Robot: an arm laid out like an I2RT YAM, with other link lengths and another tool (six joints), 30 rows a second.
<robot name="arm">
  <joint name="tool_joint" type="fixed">
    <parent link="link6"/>
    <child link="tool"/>
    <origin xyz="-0.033 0.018 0.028" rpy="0 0.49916 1.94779"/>
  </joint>
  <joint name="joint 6" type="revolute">
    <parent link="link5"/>
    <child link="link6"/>
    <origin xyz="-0.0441 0 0.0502" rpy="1.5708 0 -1.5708"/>
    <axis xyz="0 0 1"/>
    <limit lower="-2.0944" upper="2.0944"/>
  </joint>
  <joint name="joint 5" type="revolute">
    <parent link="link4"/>
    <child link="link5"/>
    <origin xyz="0.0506 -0.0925 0.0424" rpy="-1.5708 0 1.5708"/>
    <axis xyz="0 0 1"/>
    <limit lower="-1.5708" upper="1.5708"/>
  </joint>
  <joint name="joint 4" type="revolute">
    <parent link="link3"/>
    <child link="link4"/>
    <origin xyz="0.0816 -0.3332 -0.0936"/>
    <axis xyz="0 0 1"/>
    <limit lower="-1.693" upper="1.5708"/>
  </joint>
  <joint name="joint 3" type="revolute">
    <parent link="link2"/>
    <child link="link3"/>
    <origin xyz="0 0.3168 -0.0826" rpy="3.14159 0 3.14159"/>
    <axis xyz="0 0 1"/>
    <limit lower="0" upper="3.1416"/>
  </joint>
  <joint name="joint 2" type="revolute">
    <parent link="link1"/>
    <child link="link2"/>
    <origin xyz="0.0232 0.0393 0.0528" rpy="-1.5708 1.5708 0"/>
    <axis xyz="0 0 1"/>
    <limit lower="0" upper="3.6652"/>
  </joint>
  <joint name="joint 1" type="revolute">
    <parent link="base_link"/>
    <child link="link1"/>
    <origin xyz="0 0 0.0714"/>
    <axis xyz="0 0 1"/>
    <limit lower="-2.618" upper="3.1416"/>
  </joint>
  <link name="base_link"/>
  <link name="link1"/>
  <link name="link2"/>
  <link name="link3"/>
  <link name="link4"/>
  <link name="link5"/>
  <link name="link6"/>
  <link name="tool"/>
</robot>
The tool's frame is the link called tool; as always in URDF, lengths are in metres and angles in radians.
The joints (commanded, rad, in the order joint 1, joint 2, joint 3, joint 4, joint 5, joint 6), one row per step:
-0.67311 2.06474 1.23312 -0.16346 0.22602 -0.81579
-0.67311 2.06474 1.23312 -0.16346 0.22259 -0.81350
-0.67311 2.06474 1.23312 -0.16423 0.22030 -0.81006
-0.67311 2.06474 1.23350 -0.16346 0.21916 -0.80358
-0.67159 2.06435 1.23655 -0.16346 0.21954 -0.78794
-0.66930 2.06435 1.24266 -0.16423 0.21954 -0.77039
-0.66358 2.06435 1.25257 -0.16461 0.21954 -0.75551
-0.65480 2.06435 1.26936 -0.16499 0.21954 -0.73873
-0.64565 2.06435 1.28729 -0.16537 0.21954 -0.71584
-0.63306 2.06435 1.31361 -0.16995 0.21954 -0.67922
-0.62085 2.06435 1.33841 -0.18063 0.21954 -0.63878
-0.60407 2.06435 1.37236 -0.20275 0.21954 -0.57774
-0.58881 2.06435 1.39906 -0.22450 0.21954 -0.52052
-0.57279 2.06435 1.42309 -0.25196 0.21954 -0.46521
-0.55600 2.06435 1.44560 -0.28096 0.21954 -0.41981
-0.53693 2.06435 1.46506 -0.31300 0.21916 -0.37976
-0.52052 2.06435 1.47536 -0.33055 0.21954 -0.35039
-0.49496 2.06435 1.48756 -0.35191 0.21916 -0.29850
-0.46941 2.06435 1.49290 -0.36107 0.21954 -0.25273
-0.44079 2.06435 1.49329 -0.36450 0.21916 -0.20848
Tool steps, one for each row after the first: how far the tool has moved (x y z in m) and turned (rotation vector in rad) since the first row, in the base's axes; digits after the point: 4 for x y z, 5 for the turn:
0.0002 0.0002 0.0000 0.00288 -0.00295 -0.00001
0.0004 0.0005 -0.0001 0.00582 -0.00528 -0.00158
0.0008 0.0005 0.0001 0.00765 -0.01003 -0.00625
0.0026 0.0008 0.0013 0.00964 -0.02042 -0.01770
0.0055 0.0008 0.0034 0.01132 -0.03349 -0.02967
0.0105 0.0014 0.0068 0.00989 -0.04858 -0.03591
0.0183 0.0019 0.0128 0.00521 -0.07024 -0.04040
0.0267 0.0027 0.0192 0.00210 -0.09612 -0.04925
0.0382 0.0042 0.0287 0.00161 -0.13272 -0.06528
0.0484 0.0067 0.0373 0.00749 -0.16524 -0.08469
0.0615 0.0114 0.0489 0.02259 -0.20651 -0.11575
0.0719 0.0169 0.0580 0.04081 -0.23982 -0.14554
0.0810 0.0239 0.0657 0.06309 -0.26448 -0.17379
0.0891 0.0317 0.0727 0.08370 -0.28087 -0.19388
0.0964 0.0415 0.0783 0.10568 -0.28857 -0.20815
0.1020 0.0500 0.0813 0.12068 -0.29527 -0.21650
0.1106 0.0637 0.0850 0.14605 -0.31025 -0.23396
0.1186 0.0775 0.0870 0.16685 -0.32631 -0.24642
0.1265 0.0933 0.0874 0.18830 -0.34162 -0.25430

